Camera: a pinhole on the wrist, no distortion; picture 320 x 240 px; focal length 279.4 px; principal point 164.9 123.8 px. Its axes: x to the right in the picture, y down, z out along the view. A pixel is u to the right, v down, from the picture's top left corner.
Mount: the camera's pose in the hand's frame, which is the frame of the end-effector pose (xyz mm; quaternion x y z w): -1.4 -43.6 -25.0 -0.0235 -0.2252 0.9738 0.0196
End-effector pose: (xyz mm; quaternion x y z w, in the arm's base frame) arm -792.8 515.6 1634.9 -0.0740 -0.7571 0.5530 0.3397
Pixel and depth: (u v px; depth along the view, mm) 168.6 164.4 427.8
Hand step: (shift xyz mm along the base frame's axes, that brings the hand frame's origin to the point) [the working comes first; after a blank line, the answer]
In the camera's frame: 5.7 62.2 427.8

-97.7 -384.6 188.1
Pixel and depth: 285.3 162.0 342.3
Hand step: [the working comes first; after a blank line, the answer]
In the camera's frame: 147.5 46.8 342.3

35.3 -370.0 89.3
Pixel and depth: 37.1 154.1 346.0
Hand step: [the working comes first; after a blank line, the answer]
In the camera's frame: -158.3 37.5 346.0

-205.2 -238.9 225.7
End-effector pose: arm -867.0 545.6 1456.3 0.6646 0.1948 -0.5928 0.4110
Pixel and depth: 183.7 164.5 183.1
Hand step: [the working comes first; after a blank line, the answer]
In the camera's frame: 12.3 26.7 183.1

-195.0 -7.0 -18.0
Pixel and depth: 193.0 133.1 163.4
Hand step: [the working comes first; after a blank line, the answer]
In the camera's frame: 16.4 5.4 163.4

-169.4 -16.2 -7.3
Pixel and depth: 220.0 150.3 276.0
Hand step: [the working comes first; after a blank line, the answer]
In the camera's frame: 54.4 26.2 276.0

-285.4 -37.7 17.9
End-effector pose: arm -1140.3 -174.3 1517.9 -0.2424 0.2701 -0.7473 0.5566
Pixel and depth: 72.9 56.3 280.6
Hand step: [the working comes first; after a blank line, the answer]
In the camera's frame: -92.4 -67.8 280.6

74.9 -83.5 270.4
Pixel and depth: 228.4 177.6 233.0
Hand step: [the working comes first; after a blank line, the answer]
In the camera's frame: 53.0 44.9 233.0

-2.9 86.9 238.9
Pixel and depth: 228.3 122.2 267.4
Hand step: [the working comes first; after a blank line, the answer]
In the camera's frame: 60.7 -1.5 267.4

52.0 81.8 257.8
